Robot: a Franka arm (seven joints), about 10 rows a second.
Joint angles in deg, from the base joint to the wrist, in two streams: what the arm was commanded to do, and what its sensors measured. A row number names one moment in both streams.
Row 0, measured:
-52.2, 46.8, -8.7, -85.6, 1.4, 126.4, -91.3
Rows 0 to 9, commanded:
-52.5, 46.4, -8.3, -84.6, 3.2, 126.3, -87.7
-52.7, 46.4, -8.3, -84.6, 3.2, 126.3, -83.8
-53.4, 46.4, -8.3, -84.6, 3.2, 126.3, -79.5
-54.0, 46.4, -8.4, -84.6, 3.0, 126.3, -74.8
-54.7, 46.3, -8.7, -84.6, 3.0, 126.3, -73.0
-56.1, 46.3, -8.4, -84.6, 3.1, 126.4, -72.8
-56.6, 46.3, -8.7, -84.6, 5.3, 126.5, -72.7
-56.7, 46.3, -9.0, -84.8, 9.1, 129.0, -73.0
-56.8, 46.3, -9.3, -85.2, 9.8, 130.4, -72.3
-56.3, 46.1, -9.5, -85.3, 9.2, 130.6, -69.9
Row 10, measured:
-56.9, 46.7, -9.2, -84.7, 8.2, 129.6, -72.6
